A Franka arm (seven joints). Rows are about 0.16 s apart.
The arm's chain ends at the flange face. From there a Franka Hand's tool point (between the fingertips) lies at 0.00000 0.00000 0.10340 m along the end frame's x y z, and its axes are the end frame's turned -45 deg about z.
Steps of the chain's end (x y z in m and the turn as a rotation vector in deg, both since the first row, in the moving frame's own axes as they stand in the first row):
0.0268, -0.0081, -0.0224, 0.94, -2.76, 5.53
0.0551, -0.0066, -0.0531, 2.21, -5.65, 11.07
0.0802, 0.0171, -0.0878, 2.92, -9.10, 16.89
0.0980, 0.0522, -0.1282, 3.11, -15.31, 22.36
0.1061, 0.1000, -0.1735, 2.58, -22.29, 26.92
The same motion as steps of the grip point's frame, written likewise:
0.0226, 0.0084, -0.0225, 2.62, -1.29, 5.53
0.0402, 0.0239, -0.0537, 5.56, -2.43, 11.07
0.0391, 0.0526, -0.0892, 8.50, -4.37, 16.89
0.0219, 0.0806, -0.1320, 13.02, -8.63, 22.36
-0.0121, 0.1102, -0.1812, 17.59, -13.94, 26.92

